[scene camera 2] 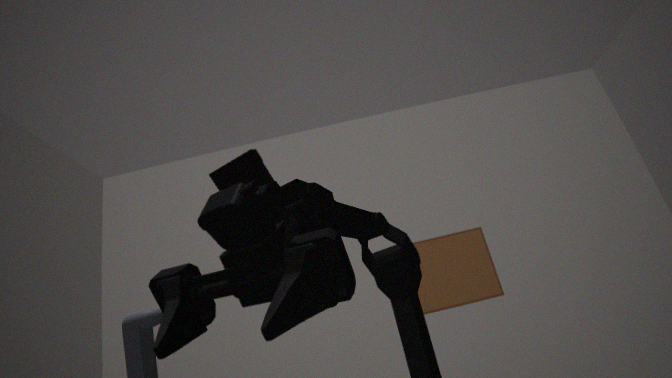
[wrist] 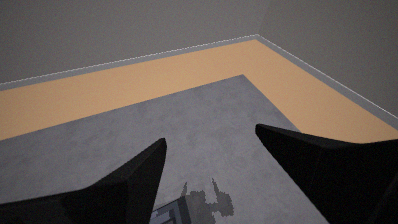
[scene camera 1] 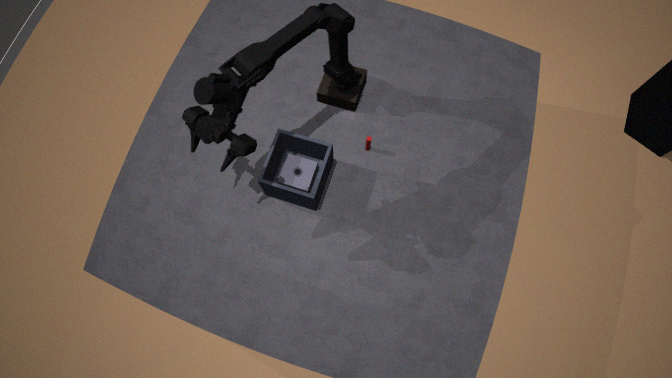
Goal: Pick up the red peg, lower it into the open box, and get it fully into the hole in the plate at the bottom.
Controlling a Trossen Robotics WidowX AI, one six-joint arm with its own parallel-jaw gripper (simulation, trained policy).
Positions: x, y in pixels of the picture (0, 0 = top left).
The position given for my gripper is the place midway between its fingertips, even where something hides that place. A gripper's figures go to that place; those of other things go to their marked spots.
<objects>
My gripper (scene camera 1: 206, 161): 1.03 m from the lens. A box (scene camera 1: 285, 142): 1.29 m from the lens. A plate (scene camera 1: 307, 169) is 1.27 m from the lens.
</objects>
